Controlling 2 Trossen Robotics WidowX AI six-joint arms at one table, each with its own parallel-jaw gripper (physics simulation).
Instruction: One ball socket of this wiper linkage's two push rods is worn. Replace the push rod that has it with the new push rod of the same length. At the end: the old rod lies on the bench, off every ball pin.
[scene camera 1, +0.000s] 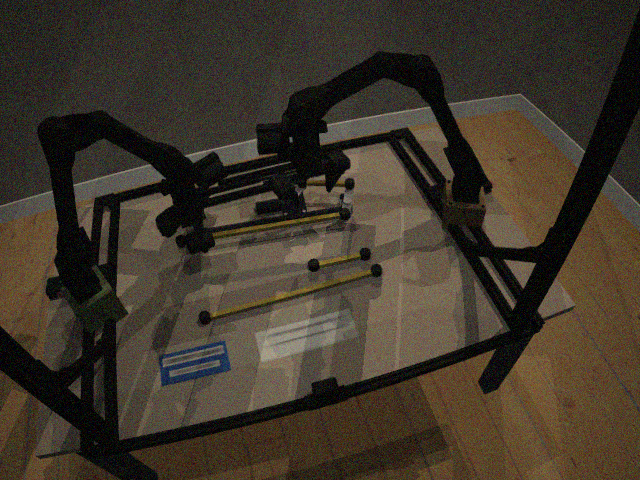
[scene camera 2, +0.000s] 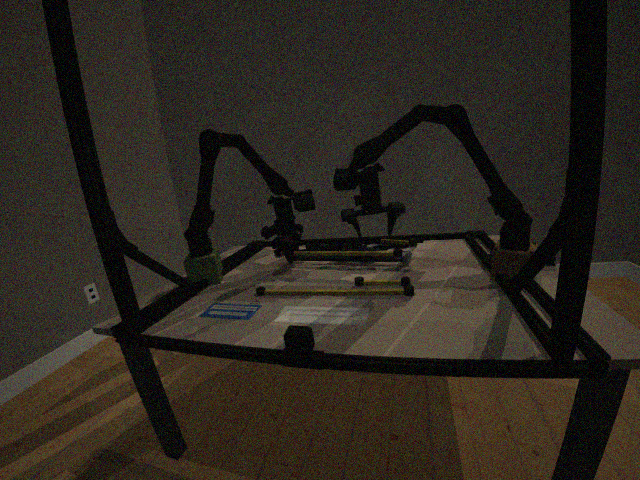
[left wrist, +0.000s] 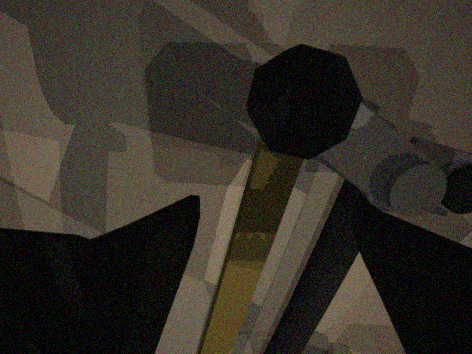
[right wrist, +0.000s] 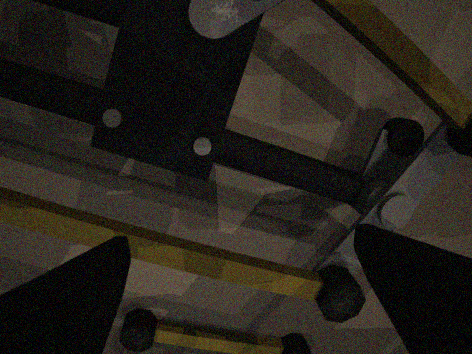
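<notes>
The linkage's long yellow push rod (scene camera 1: 279, 225) (scene camera 2: 346, 254) (left wrist: 235, 285) (right wrist: 200, 260) has black ball sockets at its ends, seated on the linkage. My left gripper (scene camera 1: 193, 248) (scene camera 2: 281, 253) (left wrist: 276, 209) is partly open and low at its left end; the rod passes between the fingers, ungripped. The linkage's short push rod (scene camera 1: 323, 182) (scene camera 2: 395, 241) (right wrist: 400, 55) lies behind. My right gripper (scene camera 1: 310, 188) (scene camera 2: 375, 235) (right wrist: 244, 242) is wide open and empty above the linkage's right part. A loose long rod (scene camera 1: 292, 295) (scene camera 2: 336, 291) and a loose short rod (scene camera 1: 338, 259) (scene camera 2: 382, 282) (right wrist: 220, 342) lie on the bench. Socket wear cannot be made out.
The dark linkage plate (right wrist: 170, 75) lies behind the long rod. A blue marked panel (scene camera 1: 224, 361) (scene camera 2: 206, 314) and a pale marked panel (scene camera 1: 268, 351) lie toward the front edge. Black frame rails border the bench, with a small black block (scene camera 1: 324, 386) (scene camera 2: 298, 338) on the front rail.
</notes>
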